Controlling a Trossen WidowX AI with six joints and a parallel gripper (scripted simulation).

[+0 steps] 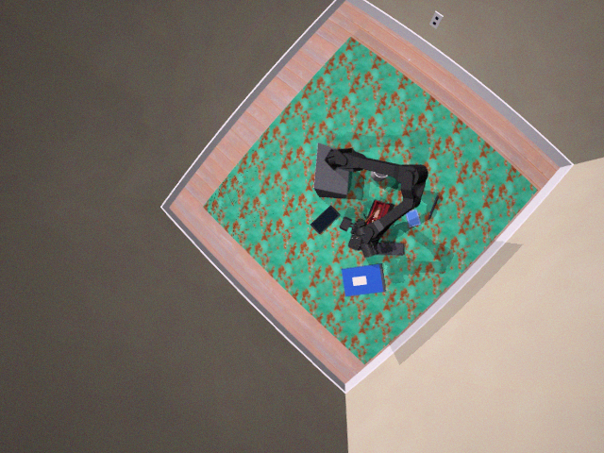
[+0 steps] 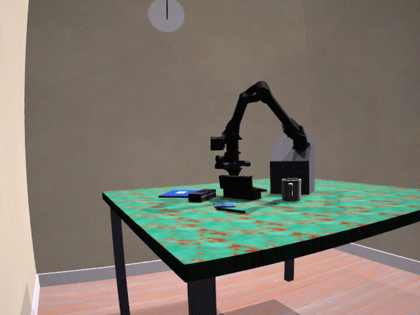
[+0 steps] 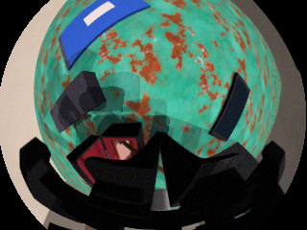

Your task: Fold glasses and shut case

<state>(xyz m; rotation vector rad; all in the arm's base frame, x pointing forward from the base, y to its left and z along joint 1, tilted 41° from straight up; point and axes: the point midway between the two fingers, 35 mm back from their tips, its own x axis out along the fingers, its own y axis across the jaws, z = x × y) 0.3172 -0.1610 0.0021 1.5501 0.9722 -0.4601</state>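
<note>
The glasses is 7 cm to the left of my hand, 5 cm below it and 1 cm ahead of it. From my hand the other things lie so: black glasses case 11 cm to the left, 4 cm below, 4 cm ahead; black box 17 cm ahead, 7 cm below, 3 cm to the left; glasses case lid 12 cm to the left, 6 cm ahead, 2 cm below.
</note>
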